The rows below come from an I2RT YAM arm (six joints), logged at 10 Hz.
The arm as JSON. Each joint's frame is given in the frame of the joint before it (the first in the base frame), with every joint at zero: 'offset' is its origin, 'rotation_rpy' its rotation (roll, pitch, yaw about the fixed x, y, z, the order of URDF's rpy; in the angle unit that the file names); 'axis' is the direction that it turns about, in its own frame. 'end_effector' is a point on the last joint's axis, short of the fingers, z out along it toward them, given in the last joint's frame.
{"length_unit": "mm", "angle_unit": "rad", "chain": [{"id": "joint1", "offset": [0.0, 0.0, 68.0], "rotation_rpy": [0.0, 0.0, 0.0], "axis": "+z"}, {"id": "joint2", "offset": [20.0, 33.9, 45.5], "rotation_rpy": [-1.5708, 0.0, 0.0], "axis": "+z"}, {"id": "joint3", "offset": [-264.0, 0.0, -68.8], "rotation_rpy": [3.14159, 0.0, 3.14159], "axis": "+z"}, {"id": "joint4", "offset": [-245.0, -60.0, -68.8], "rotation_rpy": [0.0, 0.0, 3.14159], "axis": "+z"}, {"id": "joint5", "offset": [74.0, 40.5, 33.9], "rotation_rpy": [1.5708, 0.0, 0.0], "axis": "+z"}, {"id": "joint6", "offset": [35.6, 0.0, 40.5], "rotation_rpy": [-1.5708, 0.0, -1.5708], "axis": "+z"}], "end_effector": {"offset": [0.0, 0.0, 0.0], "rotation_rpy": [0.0, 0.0, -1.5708]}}
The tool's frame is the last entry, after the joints.
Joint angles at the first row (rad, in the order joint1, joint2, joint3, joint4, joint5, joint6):
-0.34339 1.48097 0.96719 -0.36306 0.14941 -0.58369
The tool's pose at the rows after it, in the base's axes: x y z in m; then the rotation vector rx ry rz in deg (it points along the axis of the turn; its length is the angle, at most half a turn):
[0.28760 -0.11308 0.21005 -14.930 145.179 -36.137]
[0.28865 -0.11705 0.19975 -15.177 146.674 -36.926]
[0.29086 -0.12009 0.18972 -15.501 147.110 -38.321]
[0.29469 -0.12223 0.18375 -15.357 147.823 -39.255]
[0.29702 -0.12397 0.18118 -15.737 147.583 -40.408]
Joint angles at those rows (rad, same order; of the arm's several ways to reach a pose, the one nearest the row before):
-0.35390 1.50072 0.92755 -0.31153 0.18081 -0.62359
-0.36335 1.52987 0.91700 -0.29222 0.19277 -0.63639
-0.36817 1.55890 0.90226 -0.25036 0.20822 -0.65013
-0.36835 1.58787 0.90730 -0.23481 0.22438 -0.65194
-0.36968 1.60177 0.90775 -0.21367 0.23462 -0.66324

